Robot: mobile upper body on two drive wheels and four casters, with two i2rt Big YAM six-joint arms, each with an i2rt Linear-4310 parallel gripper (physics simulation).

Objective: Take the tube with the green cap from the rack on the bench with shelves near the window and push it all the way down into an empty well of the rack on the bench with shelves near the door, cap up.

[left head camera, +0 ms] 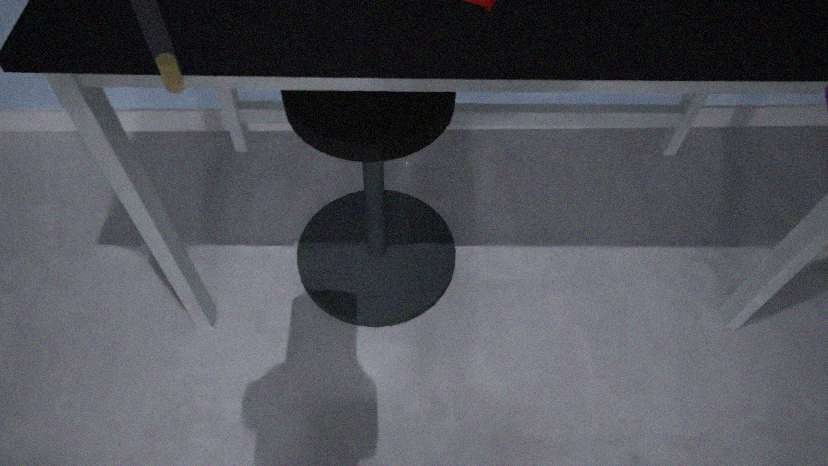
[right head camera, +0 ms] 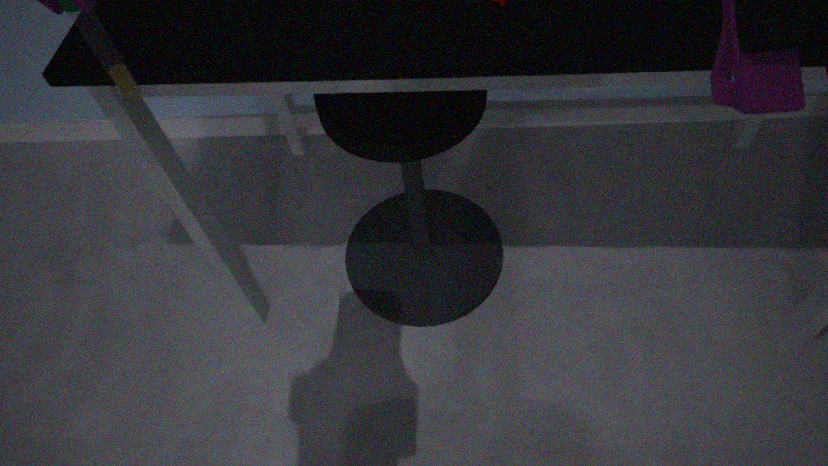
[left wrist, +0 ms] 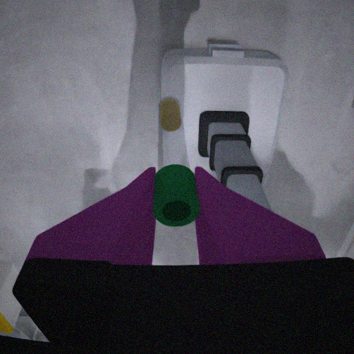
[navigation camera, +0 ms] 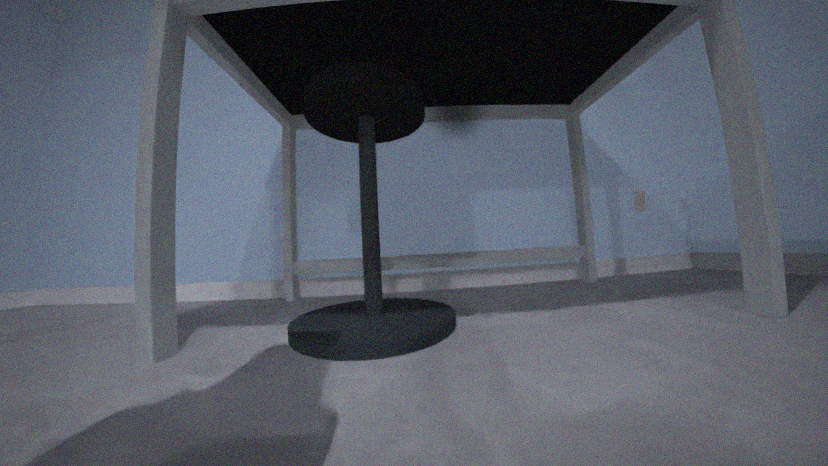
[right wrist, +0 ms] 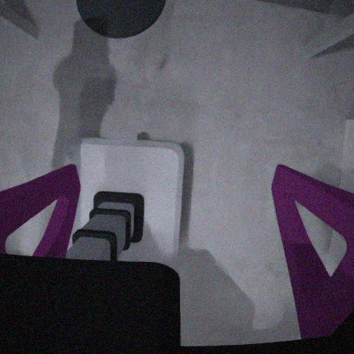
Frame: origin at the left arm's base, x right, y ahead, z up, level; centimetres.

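Seen in the pictures: left gripper, between the fingertips: [right head camera: 77, 8]; right gripper, between the fingertips: [right head camera: 823, 82].
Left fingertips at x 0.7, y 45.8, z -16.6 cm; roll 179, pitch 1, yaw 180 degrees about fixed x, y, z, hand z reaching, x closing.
Pixels of each thing's middle, then the offset from my left fingertips to it. "spot": a spot on its surface instead.
- tube with the green cap, middle of its body: [left head camera: 155, 32] [right head camera: 101, 45] dx -0.1, dy +0.3, dz -3.3 cm
- red object, a spot on its surface: [right head camera: 500, 1] [left head camera: 487, 5] spot: dx +31.3, dy +46.4, dz -32.2 cm
My left gripper [left wrist: 175, 178] [right head camera: 68, 2] is shut on the tube with the green cap [left wrist: 175, 192] [right head camera: 110, 54] [left head camera: 156, 37]. The cap faces the left wrist camera, and the see-through body hangs down to a yellowish tip. In both head views the tip overlaps the front edge of a black-topped bench [left head camera: 347, 49] [right head camera: 376, 52] [navigation camera: 492, 52], near its left end. My right gripper [right wrist: 175, 175] [right head camera: 759, 86] is open and empty, over the bench's right front edge in the right head view. No rack can be made out; a red object [left head camera: 482, 2] [right head camera: 500, 1] on the bench is cut off at the top.
A dark round stool [left head camera: 367, 124] [right head camera: 399, 124] [navigation camera: 368, 214] stands partly under the bench, its wide base [left head camera: 376, 277] [right head camera: 425, 277] [navigation camera: 370, 341] on the floor. The bench's front legs [left head camera: 139, 202] [navigation camera: 156, 191] stand left and right of it. A blue wall [navigation camera: 434, 173] is behind.
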